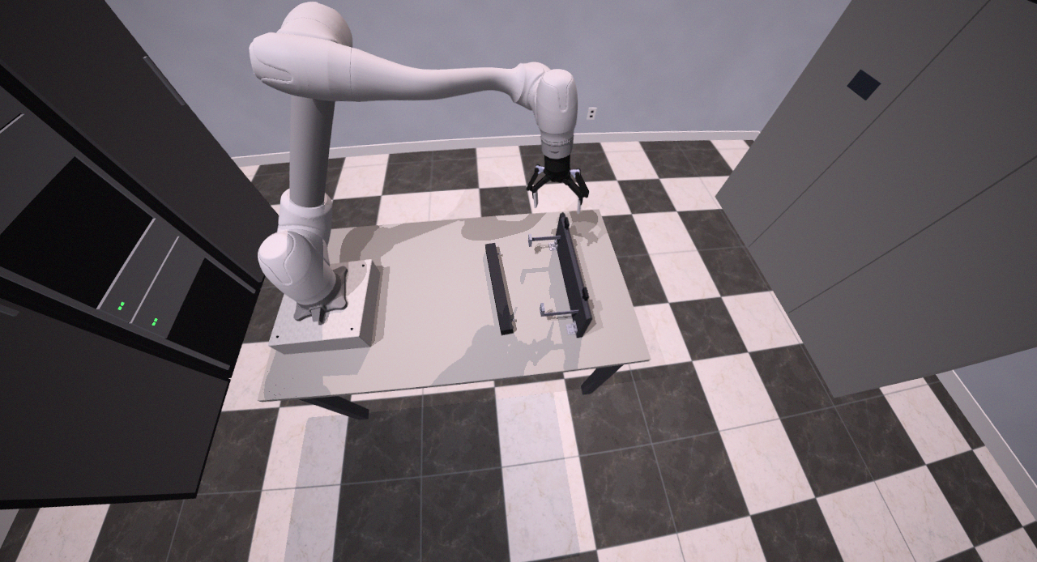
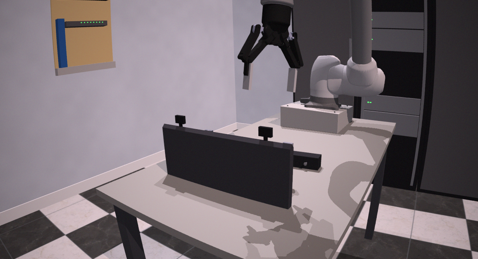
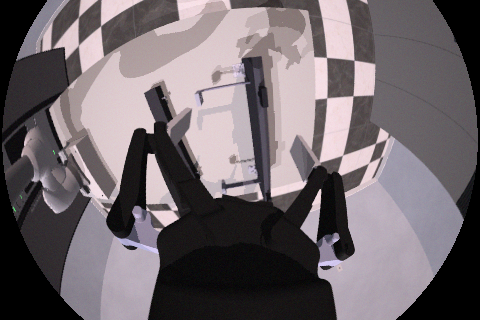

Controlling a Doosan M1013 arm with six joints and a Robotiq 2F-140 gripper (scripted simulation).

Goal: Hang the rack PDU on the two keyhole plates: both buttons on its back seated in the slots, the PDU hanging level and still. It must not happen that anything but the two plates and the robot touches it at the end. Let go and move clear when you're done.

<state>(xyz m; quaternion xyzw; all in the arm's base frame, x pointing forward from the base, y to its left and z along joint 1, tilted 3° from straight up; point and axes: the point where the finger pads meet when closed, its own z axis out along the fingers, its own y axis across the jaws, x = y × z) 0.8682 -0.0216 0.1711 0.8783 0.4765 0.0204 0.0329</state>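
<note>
Right now the rack PDU is 280 mm below my hand, 220 mm behind it and 90 mm to the right of it. The rest, counted from my hand: dark upright panel 220 mm below, 140 mm to the right, 30 mm ahead.
</note>
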